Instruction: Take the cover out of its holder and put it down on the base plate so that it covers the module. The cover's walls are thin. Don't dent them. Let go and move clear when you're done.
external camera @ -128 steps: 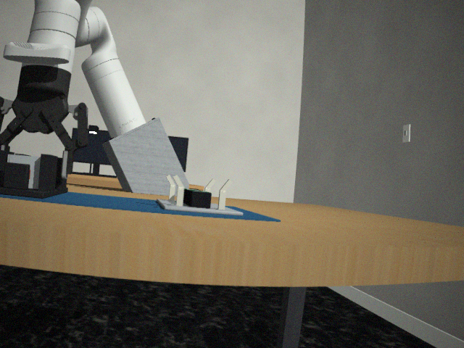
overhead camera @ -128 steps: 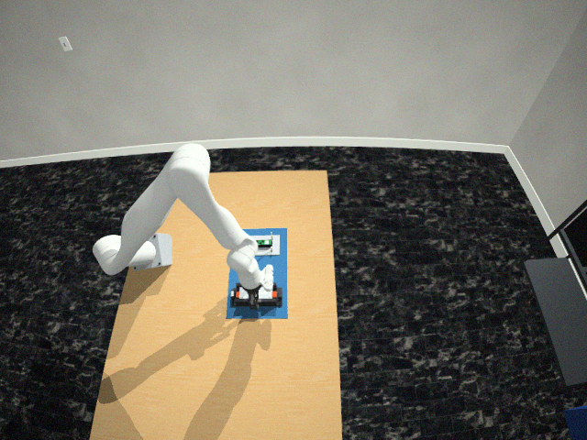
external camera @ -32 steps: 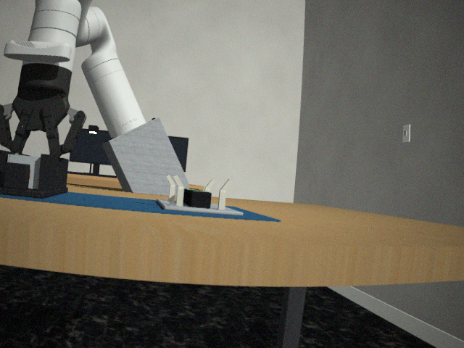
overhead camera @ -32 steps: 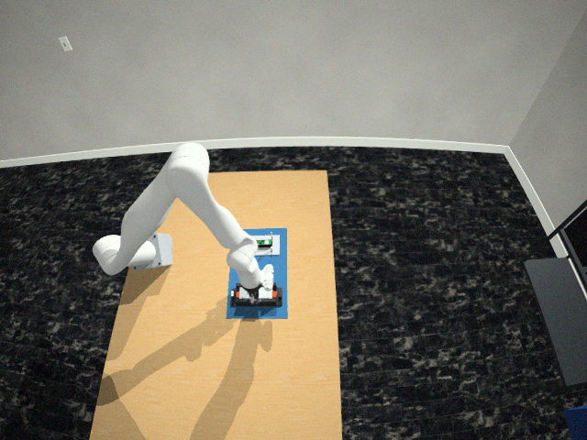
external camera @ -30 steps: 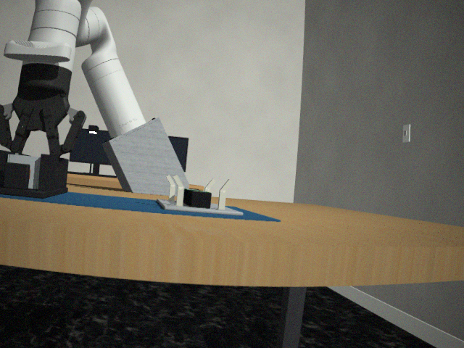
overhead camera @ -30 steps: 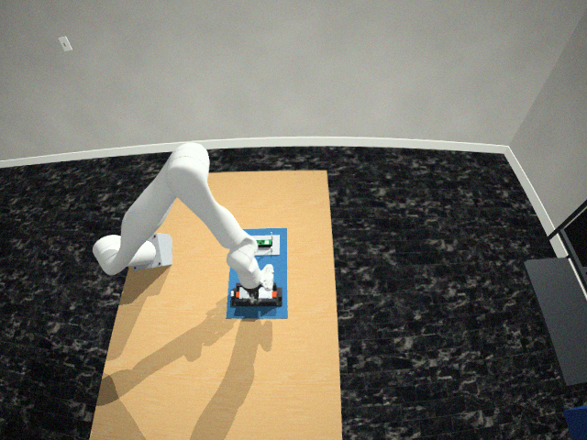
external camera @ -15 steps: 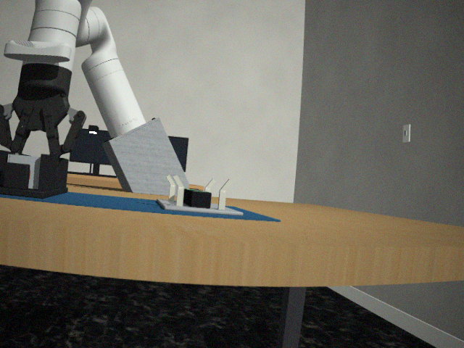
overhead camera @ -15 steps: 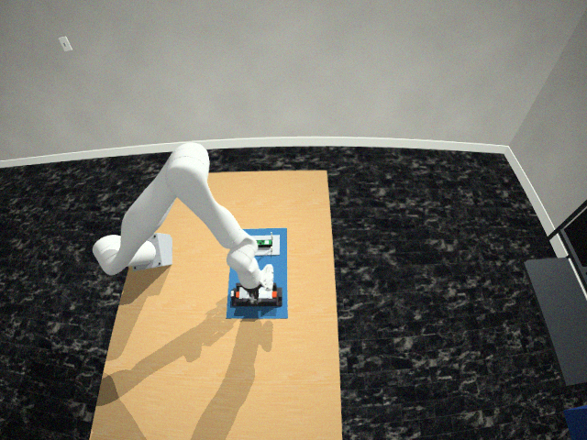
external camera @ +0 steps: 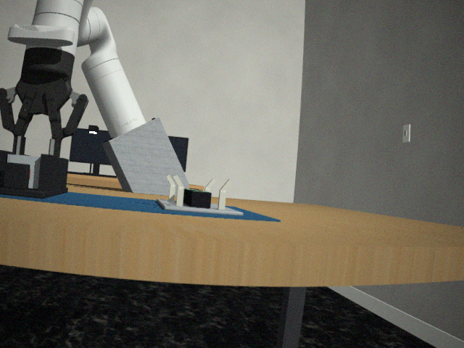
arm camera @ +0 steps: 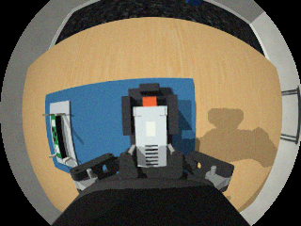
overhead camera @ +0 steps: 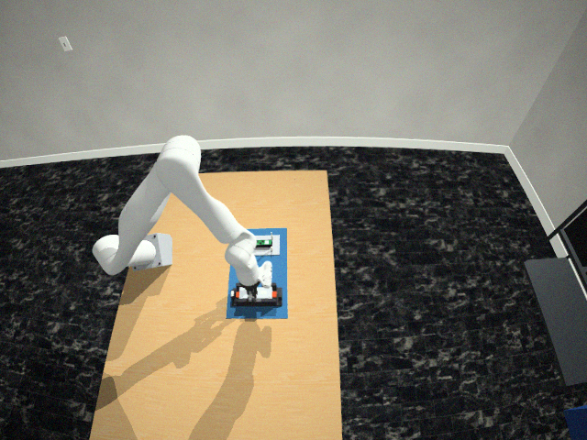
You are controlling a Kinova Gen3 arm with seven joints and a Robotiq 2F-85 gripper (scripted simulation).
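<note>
My gripper is now 3 cm above the cover.
</note>
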